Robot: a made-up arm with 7 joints. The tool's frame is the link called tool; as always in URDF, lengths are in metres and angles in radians.
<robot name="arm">
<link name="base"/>
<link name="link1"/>
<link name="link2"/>
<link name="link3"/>
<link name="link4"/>
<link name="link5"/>
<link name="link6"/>
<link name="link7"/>
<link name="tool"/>
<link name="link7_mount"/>
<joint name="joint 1" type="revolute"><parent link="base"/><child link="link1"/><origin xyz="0 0 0"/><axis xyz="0 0.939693 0.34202"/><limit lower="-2.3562" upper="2.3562"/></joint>
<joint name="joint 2" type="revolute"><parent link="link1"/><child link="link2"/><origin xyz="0 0 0"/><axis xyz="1 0 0"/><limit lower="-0.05" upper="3.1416"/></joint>
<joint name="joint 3" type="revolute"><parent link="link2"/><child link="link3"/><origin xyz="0 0 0"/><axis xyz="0 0 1"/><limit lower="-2.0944" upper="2.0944"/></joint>
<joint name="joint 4" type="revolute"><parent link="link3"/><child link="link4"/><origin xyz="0.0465 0 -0.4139"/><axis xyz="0 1 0"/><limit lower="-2.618" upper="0.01"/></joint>
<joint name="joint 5" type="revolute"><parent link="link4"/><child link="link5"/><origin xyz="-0.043 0 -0.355"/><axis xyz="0 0 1"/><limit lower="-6.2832" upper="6.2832"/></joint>
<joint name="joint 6" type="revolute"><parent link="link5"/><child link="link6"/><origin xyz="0 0 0"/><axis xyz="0 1 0"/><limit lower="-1.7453" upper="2.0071"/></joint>
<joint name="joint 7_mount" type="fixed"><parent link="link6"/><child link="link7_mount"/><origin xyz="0 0 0"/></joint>
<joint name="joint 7" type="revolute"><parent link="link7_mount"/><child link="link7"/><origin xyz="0 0 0"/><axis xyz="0 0 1"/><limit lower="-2.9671" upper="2.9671"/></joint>
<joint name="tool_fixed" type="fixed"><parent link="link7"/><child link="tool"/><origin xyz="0 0 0"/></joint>
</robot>
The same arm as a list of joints. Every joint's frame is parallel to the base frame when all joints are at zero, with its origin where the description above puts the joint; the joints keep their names.
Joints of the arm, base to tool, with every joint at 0 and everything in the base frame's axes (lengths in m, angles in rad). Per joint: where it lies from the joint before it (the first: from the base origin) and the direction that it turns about. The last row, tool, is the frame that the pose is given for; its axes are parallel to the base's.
joint 1: offset 0 0 0 axis 0 0.9397 0.342
joint 2: offset 0 0 0 axis +x
joint 3: offset 0 0 0 axis +z
joint 4: offset 0.0465 0 -0.4139 axis +y
joint 5: offset -0.043 0 -0.355 axis +z
joint 6: offset 0 0 0 axis +y
joint 7: offset 0 0 0 axis +z
tool: offset 0 0 0
Joint limits (rad, base to tool): -2.3562..2.3562 -0.05..3.1416 -2.0944..2.0944 -2.618..0.01 -6.2832..6.2832 -1.7453..2.0071 -2.9671..2.9671

